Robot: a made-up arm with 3 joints. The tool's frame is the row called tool.
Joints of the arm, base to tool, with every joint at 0 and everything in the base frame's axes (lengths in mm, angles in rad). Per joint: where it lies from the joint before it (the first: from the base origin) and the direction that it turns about. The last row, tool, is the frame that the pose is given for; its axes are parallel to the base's.
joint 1: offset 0 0 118 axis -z
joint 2: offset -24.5 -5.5 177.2 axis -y
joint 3: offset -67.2 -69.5 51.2 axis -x
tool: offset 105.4 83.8 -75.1
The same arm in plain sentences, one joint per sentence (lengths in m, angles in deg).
The arm has three revolute joints in a row. What follows holds with every joint at zero, and every direction is one of the base frame's. Joint 1 sits 0.1180 m along +z from the base frame's origin and turns about -z. Joint 2 sits 0.0245 m along -x and 0.0055 m along -y and 0.1772 m along +z from joint 1 and turns about -y. Joint 3 sits 0.0672 m along -x and 0.0695 m along -y and 0.0512 m along +z from joint 2 and turns about -x. The tool frame, which is the frame that the pose is given for, sits 0.1054 m along +x and 0.0838 m along +y and 0.0751 m along -z from joint 3; its axes are parallel to the base frame's.
